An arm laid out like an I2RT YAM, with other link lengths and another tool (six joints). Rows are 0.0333 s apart.
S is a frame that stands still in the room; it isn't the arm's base.
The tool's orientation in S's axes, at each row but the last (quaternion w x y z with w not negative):
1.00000 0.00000 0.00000 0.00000
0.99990 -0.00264 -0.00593 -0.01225
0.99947 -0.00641 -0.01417 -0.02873
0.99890 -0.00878 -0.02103 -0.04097
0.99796 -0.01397 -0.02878 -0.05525
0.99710 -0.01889 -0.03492 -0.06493
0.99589 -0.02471 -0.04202 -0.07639
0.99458 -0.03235 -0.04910 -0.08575
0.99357 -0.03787 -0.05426 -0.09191
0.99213 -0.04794 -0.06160 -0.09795
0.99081 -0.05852 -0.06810 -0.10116
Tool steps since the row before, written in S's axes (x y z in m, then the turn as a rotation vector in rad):
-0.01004 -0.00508 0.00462 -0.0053 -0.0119 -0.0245
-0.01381 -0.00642 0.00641 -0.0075 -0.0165 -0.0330
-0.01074 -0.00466 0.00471 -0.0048 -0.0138 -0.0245
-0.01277 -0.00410 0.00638 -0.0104 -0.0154 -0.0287
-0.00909 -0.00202 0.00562 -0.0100 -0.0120 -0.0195
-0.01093 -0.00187 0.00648 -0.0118 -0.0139 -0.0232
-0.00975 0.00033 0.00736 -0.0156 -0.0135 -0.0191
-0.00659 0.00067 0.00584 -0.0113 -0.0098 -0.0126
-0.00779 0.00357 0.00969 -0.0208 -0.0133 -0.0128
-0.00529 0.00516 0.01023 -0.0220 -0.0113 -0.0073
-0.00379 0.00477 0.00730 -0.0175 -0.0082 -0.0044
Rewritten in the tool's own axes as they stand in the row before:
-0.01004 -0.00508 0.00462 -0.0053 -0.0119 -0.0245
-0.01357 -0.00679 0.00654 -0.0075 -0.0165 -0.0330
-0.01032 -0.00533 0.00494 -0.0047 -0.0138 -0.0245
-0.01211 -0.00524 0.00682 -0.0103 -0.0157 -0.0285
-0.00847 -0.00316 0.00605 -0.0098 -0.0126 -0.0193
-0.01010 -0.00350 0.00711 -0.0116 -0.0145 -0.0229
-0.00901 -0.00149 0.00812 -0.0150 -0.0149 -0.0185
-0.00597 -0.00081 0.00646 -0.0107 -0.0109 -0.0122
-0.00714 0.00141 0.01070 -0.0194 -0.0161 -0.0117
-0.00477 0.00313 0.01126 -0.0202 -0.0148 -0.0059
-0.00352 0.00310 0.00827 -0.0160 -0.0112 -0.0032

